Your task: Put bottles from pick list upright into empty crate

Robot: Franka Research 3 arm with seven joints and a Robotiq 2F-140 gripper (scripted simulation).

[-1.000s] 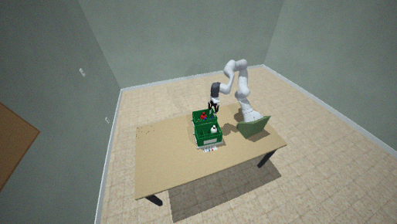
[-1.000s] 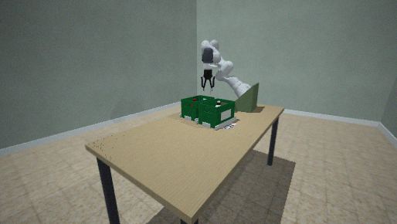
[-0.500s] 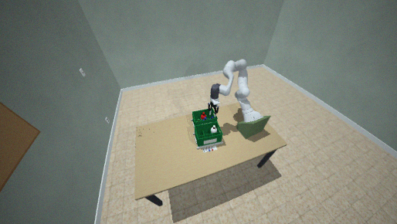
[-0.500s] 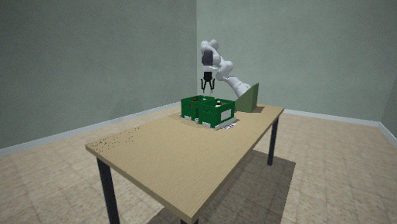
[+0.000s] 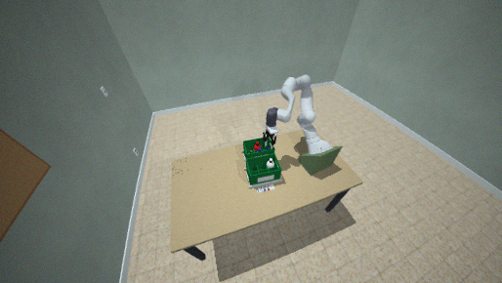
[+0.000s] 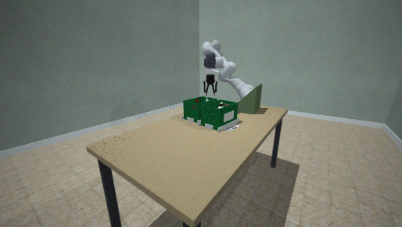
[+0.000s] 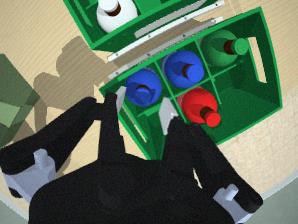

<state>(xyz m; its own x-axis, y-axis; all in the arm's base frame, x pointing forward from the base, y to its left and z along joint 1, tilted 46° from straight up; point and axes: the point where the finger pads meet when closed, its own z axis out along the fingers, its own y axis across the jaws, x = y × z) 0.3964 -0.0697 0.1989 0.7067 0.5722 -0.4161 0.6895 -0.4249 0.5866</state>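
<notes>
My hand is 11 cm above the blue-capped bottle. The rest, counted from my hand: red-labelled bottle: 9 cm ahead, 9 cm to the right, 11 cm below; white-capped bottle: 3 cm ahead, 15 cm to the left, 11 cm below; green-capped bottle: 18 cm ahead, 11 cm below.
</notes>
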